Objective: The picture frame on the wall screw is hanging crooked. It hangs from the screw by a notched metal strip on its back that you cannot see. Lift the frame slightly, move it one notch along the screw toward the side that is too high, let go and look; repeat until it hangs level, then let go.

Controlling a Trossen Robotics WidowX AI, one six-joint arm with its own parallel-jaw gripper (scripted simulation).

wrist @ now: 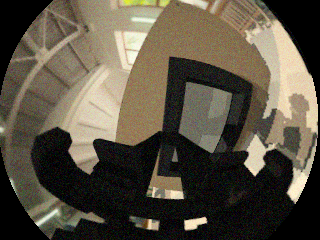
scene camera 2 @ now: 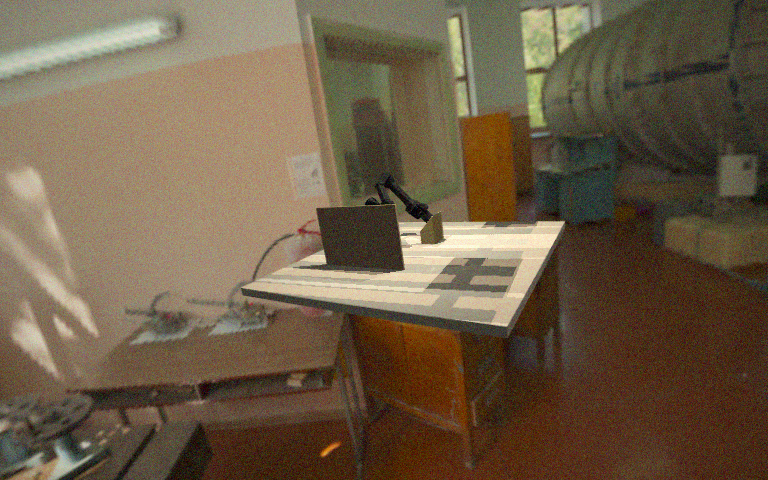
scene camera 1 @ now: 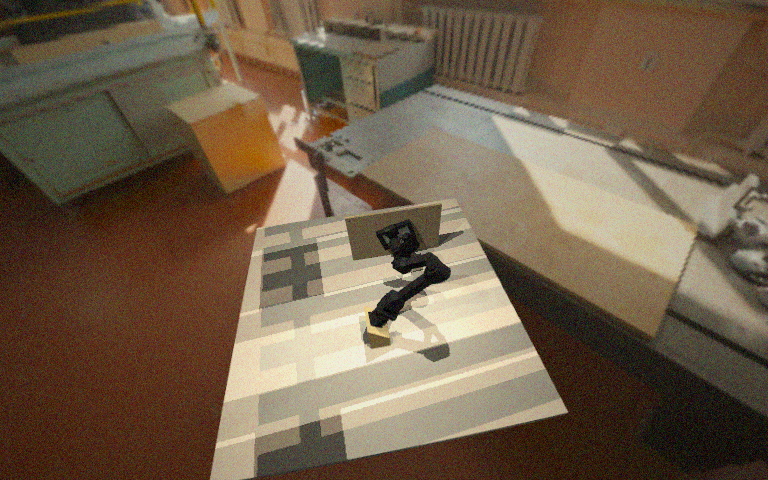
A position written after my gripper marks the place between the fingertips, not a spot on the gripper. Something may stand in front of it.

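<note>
There is a tan wall board in sight, at (scene camera 2: pixel 368 236), and I find the board (wrist: pixel 207 38) (scene camera 1: pixel 425 220) in further views too. I can also see a black picture frame (wrist: pixel 208 105), though scene camera 2 does not show the frame, hidden as it is by the tan wall board. And my gripper (wrist: pixel 168 134) is in sight as well.
</note>
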